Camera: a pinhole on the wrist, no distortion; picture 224 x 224 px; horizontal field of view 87.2 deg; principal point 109.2 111.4 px. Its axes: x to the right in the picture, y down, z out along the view. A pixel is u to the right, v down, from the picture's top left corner.
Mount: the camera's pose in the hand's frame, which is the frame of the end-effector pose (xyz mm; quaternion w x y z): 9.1 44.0 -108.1 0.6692 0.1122 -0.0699 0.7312
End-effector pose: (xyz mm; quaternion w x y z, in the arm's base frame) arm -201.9 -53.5 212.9 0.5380 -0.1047 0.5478 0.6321
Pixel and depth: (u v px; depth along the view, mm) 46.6 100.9 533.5
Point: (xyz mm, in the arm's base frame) 188.8 214.8 45.5
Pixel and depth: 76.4 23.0 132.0
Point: -235.3 15.6 119.3
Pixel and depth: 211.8 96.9 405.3
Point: -283.8 330.7 476.9
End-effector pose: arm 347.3 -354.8 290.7 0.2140 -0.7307 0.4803 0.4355
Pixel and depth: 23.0 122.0 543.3
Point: 643.4 75.7 47.2
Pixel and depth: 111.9 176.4 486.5
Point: 232.0 78.6 270.6
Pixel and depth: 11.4 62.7 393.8
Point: 621.3 -180.5 -31.3
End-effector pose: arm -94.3 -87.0 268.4 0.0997 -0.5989 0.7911 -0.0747
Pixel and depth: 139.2 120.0 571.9
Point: -7.6 -73.0 -208.3
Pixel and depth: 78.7 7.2 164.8
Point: -107.4 -256.7 230.9
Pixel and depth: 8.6 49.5 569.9
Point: 383.4 -605.1 78.0
